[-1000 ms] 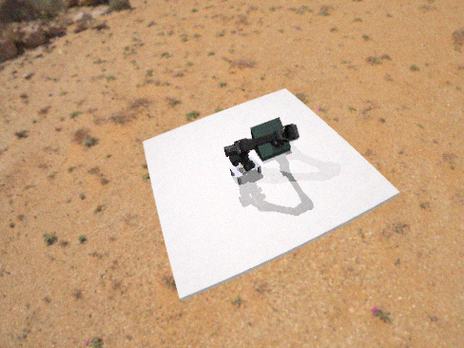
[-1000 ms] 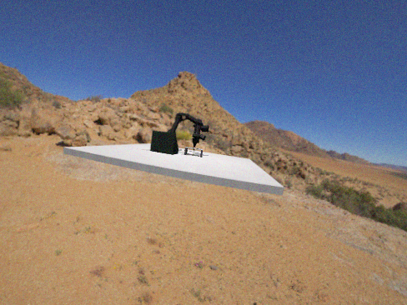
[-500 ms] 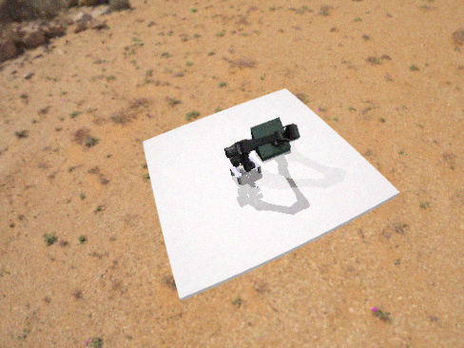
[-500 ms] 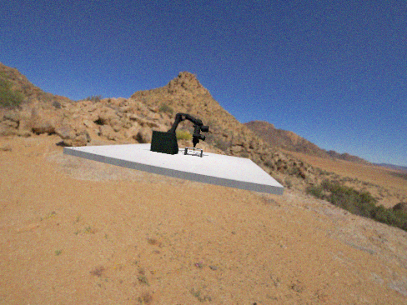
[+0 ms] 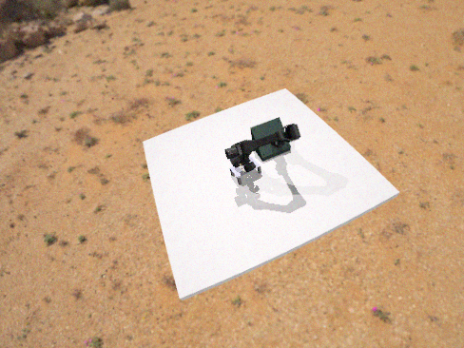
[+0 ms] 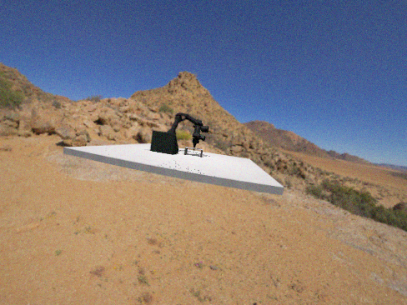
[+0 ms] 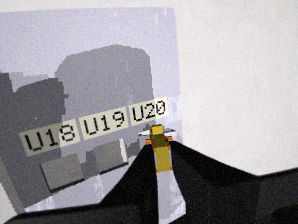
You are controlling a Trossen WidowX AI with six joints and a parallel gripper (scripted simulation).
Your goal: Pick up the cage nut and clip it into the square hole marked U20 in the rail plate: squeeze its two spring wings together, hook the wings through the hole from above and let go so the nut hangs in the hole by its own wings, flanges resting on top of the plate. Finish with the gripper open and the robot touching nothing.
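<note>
Right now my gripper tip is 10 mm above the cage nut.
</note>
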